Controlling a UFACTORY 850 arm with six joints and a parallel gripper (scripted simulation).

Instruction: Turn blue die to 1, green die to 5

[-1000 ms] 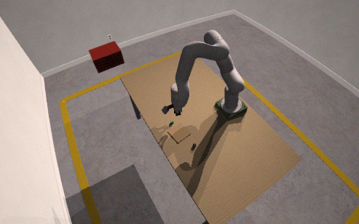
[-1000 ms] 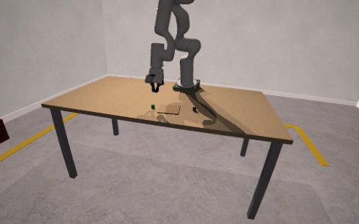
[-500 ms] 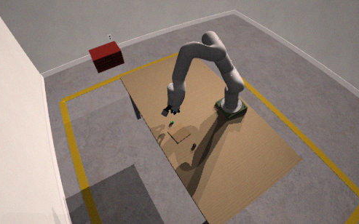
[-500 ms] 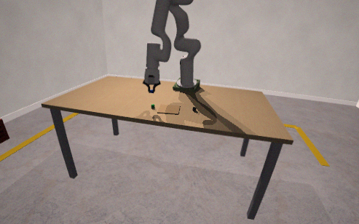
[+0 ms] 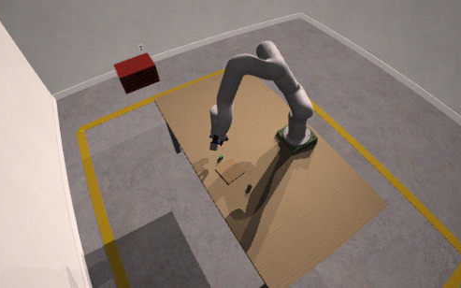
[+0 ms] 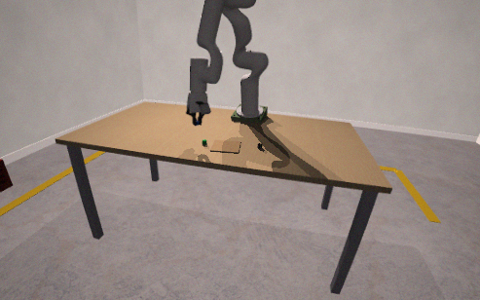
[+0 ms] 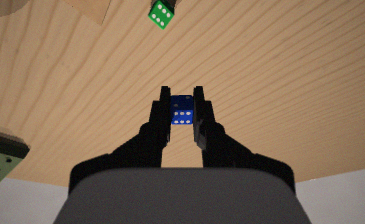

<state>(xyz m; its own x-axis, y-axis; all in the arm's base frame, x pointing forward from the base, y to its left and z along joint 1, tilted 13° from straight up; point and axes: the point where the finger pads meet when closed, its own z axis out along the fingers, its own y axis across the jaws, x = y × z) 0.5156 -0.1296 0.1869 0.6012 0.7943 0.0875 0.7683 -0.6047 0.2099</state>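
Now: the green die 100 mm below my hand, 50 mm to the left of it and 10 mm ahead of it. From my hand the other things lie so: mat 160 mm to the left, 110 mm below; black die 330 mm to the left, 100 mm below, 60 mm behind; blue die 10 mm to the right, 10 mm below.
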